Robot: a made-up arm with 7 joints. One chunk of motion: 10 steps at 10 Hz.
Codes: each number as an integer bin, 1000 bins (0 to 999) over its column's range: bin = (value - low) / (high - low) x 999, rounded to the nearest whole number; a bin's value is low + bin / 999 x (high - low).
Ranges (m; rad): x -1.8..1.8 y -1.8..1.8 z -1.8..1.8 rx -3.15..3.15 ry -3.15..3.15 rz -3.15..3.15
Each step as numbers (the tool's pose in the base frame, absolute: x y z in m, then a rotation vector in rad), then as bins.
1 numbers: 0.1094 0.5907 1.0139 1.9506 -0.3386 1.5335
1 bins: 530 663 781 809 446 743
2 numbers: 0.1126 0.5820 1.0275 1.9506 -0.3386 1.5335
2 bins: 531 661 785 809 446 743
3 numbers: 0.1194 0.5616 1.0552 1.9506 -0.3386 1.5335
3 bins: 533 655 792 809 446 743
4 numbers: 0.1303 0.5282 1.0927 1.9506 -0.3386 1.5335
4 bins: 536 646 803 809 446 743
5 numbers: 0.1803 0.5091 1.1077 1.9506 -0.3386 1.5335
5 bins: 550 641 807 809 446 743
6 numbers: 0.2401 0.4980 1.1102 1.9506 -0.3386 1.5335
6 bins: 566 638 808 809 446 743
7 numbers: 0.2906 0.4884 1.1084 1.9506 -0.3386 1.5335
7 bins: 580 635 807 809 446 743
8 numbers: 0.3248 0.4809 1.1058 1.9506 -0.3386 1.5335
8 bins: 590 633 806 809 446 743
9 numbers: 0.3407 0.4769 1.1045 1.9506 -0.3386 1.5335
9 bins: 594 632 806 809 446 743
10 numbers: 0.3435 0.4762 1.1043 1.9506 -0.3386 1.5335
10 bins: 595 632 806 809 446 743
